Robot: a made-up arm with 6 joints. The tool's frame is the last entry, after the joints.
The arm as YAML. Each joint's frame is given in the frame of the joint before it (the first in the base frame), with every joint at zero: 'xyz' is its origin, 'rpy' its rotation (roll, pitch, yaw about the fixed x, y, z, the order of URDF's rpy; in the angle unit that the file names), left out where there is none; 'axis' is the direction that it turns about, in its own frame. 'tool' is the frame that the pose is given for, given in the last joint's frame.
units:
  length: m
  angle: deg
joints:
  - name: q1
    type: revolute
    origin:
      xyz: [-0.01, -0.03, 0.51]
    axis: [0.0, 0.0, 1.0]
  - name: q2
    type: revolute
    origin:
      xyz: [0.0, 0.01, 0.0]
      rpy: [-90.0, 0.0, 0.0]
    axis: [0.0, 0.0, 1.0]
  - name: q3
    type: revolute
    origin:
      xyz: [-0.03, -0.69, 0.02]
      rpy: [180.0, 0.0, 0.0]
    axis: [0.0, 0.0, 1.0]
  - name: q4
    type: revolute
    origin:
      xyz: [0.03, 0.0, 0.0]
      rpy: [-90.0, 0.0, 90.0]
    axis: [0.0, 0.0, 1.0]
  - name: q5
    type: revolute
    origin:
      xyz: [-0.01, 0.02, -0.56]
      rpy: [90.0, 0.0, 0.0]
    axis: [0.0, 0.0, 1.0]
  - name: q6
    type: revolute
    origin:
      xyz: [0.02, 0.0, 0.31]
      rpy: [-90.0, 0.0, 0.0]
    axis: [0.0, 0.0, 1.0]
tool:
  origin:
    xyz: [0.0, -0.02, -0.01]
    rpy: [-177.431, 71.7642, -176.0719]
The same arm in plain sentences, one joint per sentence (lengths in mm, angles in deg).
The arm has six revolute joints in a row. What follows holds with every joint at zero, and every direction is one of the base frame's. The first joint sits 10 mm along -x and 30 mm along -y and 510 mm along +z from the base frame's origin and rotates about +z. The second joint sits 10 mm along +y from the first joint and rotates about +y. The third joint sits 30 mm along -x and 20 mm along +y and 690 mm along +z from the second joint and rotates about -y. The fourth joint sits 30 mm along +x from the third joint and rotates about -x. The fifth joint sits 560 mm along +x and 20 mm along +y and 10 mm along -z from the fourth joint and rotates about -y. The sixth joint sits 310 mm along -y and 20 mm along +z from the fifth joint and rotates about -x. The tool frame, which is the frame that the pose is given for, sits 10 mm along +x and 20 mm along -y from the sixth joint; its axes are the base frame's turned by roll -1.57, pitch 18.19 and yaw -1.29 deg (as in URDF: about the fixed x, then y, then z).
